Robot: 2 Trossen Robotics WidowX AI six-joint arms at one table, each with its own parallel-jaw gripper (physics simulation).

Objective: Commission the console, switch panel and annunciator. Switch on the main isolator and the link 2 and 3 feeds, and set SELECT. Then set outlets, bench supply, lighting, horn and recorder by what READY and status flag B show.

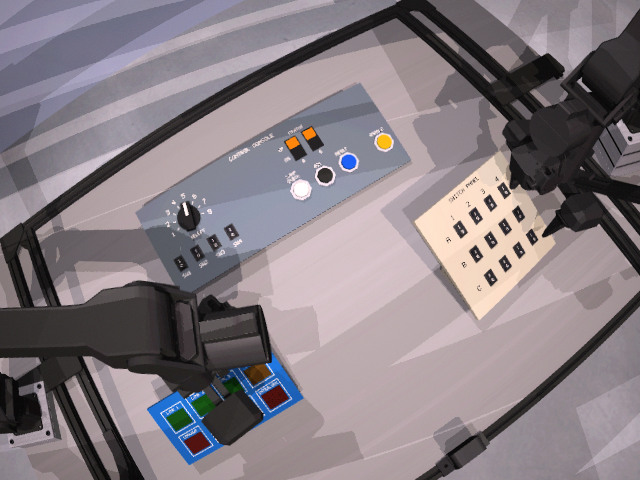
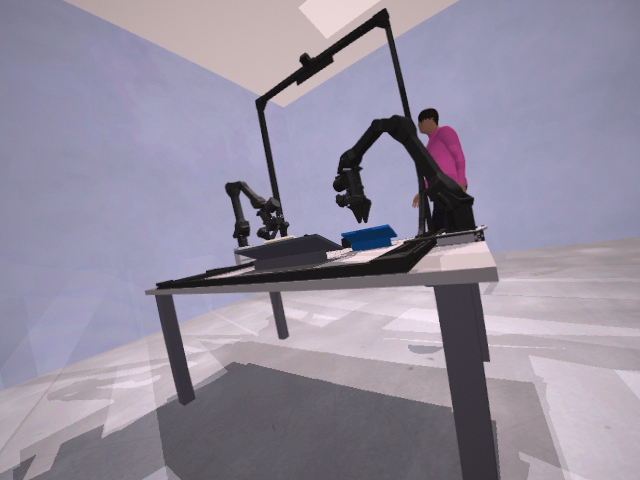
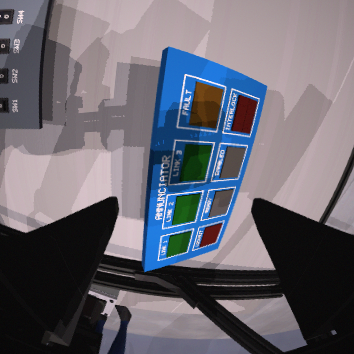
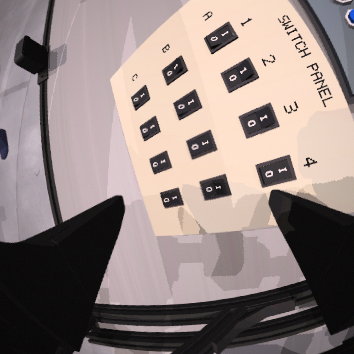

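Pixels of known places: left gripper, between the fingertips: [image 1: 211, 385] [image 2: 363, 223] [image 3: 185, 204]; right gripper, between the fingertips: [image 1: 528, 212] [image 4: 197, 199]; left arm's base, origin of its link: [image 1: 25, 414] [image 2: 461, 230] [image 3: 90, 301]; right arm's base, origin of its link: [image 1: 635, 116] [image 2: 243, 247].
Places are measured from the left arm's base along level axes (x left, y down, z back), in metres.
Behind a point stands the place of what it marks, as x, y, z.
The grey console [image 1: 268, 206] @(0.196, -0.027, -0.504) [image 2: 289, 248] @(0.237, -0.037, -0.470) has a SELECT knob [image 1: 188, 217] @(0.203, -0.063, -0.388) with its white pointer toward 5. Two status flags [image 1: 295, 148] @(0.265, -0.050, -0.569) [image 1: 312, 138] @(0.273, -0.050, -0.599) show orange in their upper halves. The cream switch panel [image 1: 439, 222] @(0.061, -0.080, -0.713) [image 4: 135, 65] @(-0.030, -0.029, -0.732) carries three rows of rockers; their positions are hard to tell. The blue annunciator [image 1: 170, 405] @(-0.056, -0.049, -0.288) [image 2: 368, 236] @(-0.067, -0.022, -0.360) [image 3: 156, 165] @(-0.026, -0.053, -0.368) has green LINK tiles, grey READY [image 3: 218, 203] @(-0.098, -0.022, -0.344) and ENABLED tiles, an amber FAULT tile and red tiles. My left gripper [image 2: 362, 221] @(-0.051, -0.078, -0.361) [image 3: 185, 204] @(-0.051, -0.078, -0.361) is open above the annunciator. My right gripper [image 1: 528, 210] @(0.034, -0.070, -0.849) [image 4: 197, 199] @(0.034, -0.070, -0.849) is open above the panel's column 4 end.
White, black, blue and yellow buttons [image 1: 300, 189] @(0.202, -0.035, -0.556) [image 1: 324, 175] @(0.212, -0.035, -0.596) [image 1: 348, 162] @(0.221, -0.035, -0.637) [image 1: 383, 142] @(0.237, -0.035, -0.700) line the console's right part. Four small rockers, SW1 to SW4, sit below the knob. A black frame borders the table. A person in pink [image 2: 445, 155] stands behind the left arm.
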